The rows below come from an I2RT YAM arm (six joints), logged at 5 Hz.
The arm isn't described. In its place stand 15 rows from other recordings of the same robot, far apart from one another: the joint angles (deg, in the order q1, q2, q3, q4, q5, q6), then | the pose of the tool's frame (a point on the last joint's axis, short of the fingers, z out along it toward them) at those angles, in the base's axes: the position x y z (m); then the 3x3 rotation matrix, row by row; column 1 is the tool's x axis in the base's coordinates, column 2 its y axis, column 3 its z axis.
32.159 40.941 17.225 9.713 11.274 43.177 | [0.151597, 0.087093, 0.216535], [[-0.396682, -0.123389, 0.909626], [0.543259, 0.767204, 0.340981], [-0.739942, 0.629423, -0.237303]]
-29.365 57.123 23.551 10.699 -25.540 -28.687 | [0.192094, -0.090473, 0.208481], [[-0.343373, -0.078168, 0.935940], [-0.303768, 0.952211, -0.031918], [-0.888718, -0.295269, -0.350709]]
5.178 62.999 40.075 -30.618 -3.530 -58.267 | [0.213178, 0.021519, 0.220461], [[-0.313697, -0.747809, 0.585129], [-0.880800, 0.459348, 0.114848], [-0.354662, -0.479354, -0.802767]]
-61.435 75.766 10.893 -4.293 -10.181 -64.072 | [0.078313, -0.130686, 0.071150], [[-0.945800, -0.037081, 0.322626], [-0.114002, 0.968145, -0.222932], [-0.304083, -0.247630, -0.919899]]
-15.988 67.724 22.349 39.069 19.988 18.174 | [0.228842, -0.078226, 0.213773], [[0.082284, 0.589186, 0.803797], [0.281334, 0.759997, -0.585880], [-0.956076, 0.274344, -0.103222]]
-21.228 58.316 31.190 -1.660 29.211 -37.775 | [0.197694, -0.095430, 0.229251], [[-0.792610, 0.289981, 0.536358], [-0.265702, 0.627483, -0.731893], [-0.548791, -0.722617, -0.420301]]
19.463 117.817 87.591 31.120 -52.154 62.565 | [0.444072, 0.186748, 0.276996], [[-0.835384, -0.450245, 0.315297], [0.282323, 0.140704, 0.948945], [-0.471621, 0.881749, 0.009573]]
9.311 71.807 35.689 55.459 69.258 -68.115 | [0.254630, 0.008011, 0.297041], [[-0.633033, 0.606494, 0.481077], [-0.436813, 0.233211, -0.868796], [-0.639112, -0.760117, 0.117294]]
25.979 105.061 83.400 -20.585 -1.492 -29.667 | [0.376767, 0.184622, 0.260086], [[-0.299842, -0.694692, 0.653834], [-0.696513, 0.627749, 0.347563], [-0.651893, -0.351190, -0.672087]]
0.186 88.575 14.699 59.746 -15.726 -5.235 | [0.244074, 0.010442, 0.132290], [[-0.218837, -0.287125, 0.932561], [-0.088537, 0.957627, 0.274066], [-0.971736, -0.022590, -0.234985]]
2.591 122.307 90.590 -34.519 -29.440 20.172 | [0.442119, 0.037523, 0.162770], [[-0.940004, 0.092599, 0.328357], [0.258081, 0.822480, 0.506874], [-0.223131, 0.561206, -0.797032]]
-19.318 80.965 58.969 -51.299 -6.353 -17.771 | [0.246307, -0.082168, 0.233331], [[-0.951928, 0.008634, 0.306200], [0.012259, 0.999876, 0.009918], [-0.306076, 0.013195, -0.951916]]
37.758 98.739 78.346 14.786 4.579 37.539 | [0.333496, 0.254700, 0.334607], [[-0.394879, -0.387115, 0.833194], [0.462382, 0.699929, 0.544336], [-0.793898, 0.600201, -0.097393]]
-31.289 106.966 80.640 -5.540 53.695 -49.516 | [0.347418, -0.244714, 0.260942], [[-0.971634, 0.236224, 0.011177], [0.063532, 0.306261, -0.949825], [-0.227794, -0.922173, -0.312581]]
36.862 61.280 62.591 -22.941 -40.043 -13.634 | [0.170940, 0.156795, 0.373290], [[-0.065564, -0.980843, 0.183435], [-0.274707, 0.194470, 0.941657], [-0.959290, 0.011348, -0.282195]]
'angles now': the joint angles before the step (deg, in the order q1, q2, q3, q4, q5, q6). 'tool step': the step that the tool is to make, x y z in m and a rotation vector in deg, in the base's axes. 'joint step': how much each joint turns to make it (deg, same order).
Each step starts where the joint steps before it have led.
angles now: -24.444 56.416 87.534 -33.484 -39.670 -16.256
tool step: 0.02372 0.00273 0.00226 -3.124 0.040 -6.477
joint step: 6.155 3.523 1.849 1.228 12.753 -2.811
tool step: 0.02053 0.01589 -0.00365 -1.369 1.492 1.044
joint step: 7.467 2.634 0.704 0.262 6.518 -1.407
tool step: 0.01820 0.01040 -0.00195 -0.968 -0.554 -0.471
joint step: 4.491 2.370 0.082 2.817 5.012 -0.533
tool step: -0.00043 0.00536 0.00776 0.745 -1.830 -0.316
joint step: 1.761 0.363 1.324 1.052 2.027 1.054
